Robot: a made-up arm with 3 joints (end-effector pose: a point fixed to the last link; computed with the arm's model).
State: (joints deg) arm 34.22 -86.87 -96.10
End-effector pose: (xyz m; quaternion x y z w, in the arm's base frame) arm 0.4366 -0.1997 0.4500 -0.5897 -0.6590 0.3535 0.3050
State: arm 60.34 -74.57 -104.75
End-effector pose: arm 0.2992 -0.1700 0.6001 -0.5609 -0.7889 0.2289 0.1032
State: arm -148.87 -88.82 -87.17
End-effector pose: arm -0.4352 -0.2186 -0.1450 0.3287 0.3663 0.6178 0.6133
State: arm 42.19 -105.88 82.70
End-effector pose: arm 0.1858 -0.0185 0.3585 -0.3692 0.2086 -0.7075 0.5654
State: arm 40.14 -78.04 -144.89
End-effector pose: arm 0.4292 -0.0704 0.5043 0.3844 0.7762 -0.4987 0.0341
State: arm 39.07 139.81 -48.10
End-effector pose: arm 0.1610 0.2107 0.6158 0.9362 -0.2369 -0.0739 0.2489
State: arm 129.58 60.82 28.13
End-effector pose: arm -0.1335 0.2019 0.3718 0.0978 -0.6676 0.4966 0.5460
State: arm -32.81 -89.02 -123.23
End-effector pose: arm 0.4857 -0.1334 -0.1486 -0.1455 -0.5061 0.6858 0.5024
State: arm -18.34 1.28 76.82
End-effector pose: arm 0.2542 0.0447 0.0292 0.0097 0.7382 0.0055 0.6745
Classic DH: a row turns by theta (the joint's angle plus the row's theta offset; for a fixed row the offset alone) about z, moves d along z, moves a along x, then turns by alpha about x. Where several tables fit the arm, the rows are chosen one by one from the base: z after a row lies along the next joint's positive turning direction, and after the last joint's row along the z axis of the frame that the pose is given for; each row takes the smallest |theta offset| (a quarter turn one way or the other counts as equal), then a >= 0, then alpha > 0; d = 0 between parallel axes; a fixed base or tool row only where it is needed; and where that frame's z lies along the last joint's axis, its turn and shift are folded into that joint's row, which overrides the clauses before.
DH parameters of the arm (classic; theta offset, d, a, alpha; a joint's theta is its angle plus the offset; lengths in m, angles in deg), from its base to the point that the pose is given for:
base (fixed): 0 0.1396 0 90
joint 1: 90 -0.0309 0.0362 90
joint 2: 0 0.4111 -0.1384 90
joint 3: -90 0.0124 0.1059 -90
tool (fixed): 180 -0.1139 0 0

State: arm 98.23 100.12 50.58
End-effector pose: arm -0.1070 0.1556 0.3827 0.2061 -0.2593 0.7385 0.5873
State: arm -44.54 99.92 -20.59
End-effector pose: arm 0.3190 0.3068 -0.0381 0.6452 0.1335 -0.4121 0.6293
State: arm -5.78 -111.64 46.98
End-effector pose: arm 0.2619 -0.1026 0.1893 -0.7744 0.2496 -0.2911 0.5033
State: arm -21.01 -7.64 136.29
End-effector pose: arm 0.4002 0.0455 0.0411 -0.0357 0.9783 -0.0563 0.1964
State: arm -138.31 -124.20 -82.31
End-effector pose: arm -0.2668 -0.1899 -0.3274 0.3068 0.2197 0.8288 0.4132
